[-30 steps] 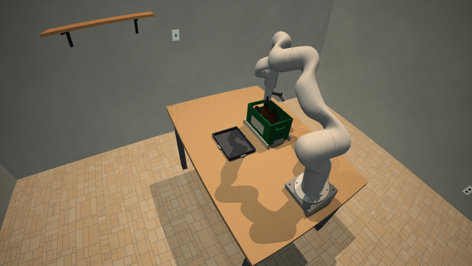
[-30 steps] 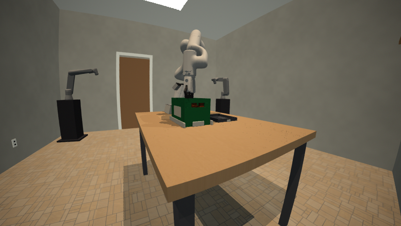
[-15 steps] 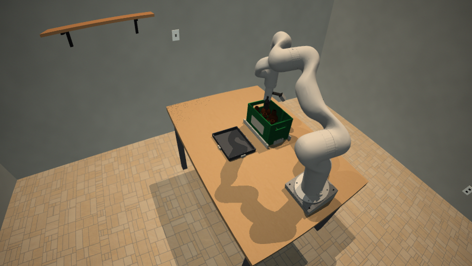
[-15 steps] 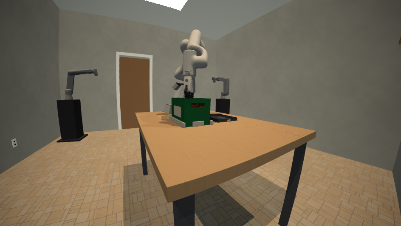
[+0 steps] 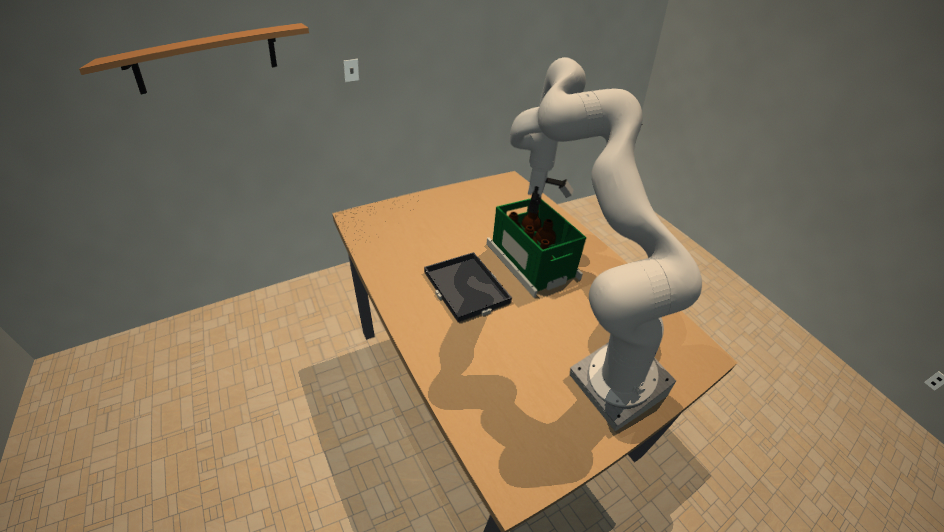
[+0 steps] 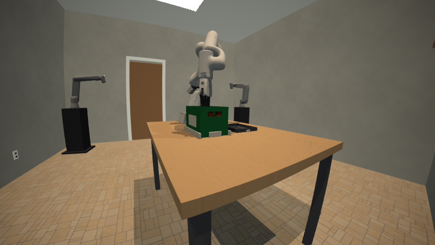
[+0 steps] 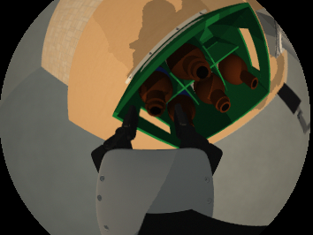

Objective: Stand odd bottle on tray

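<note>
Right now the green crate is 100 mm behind my hand, 30 mm to the left of it and 100 mm below it. From my hand the other things lie so: brown bottle 190 mm behind, 60 mm to the left, 90 mm below; then black tray 150 mm behind, 310 mm to the left, 170 mm below.
</note>
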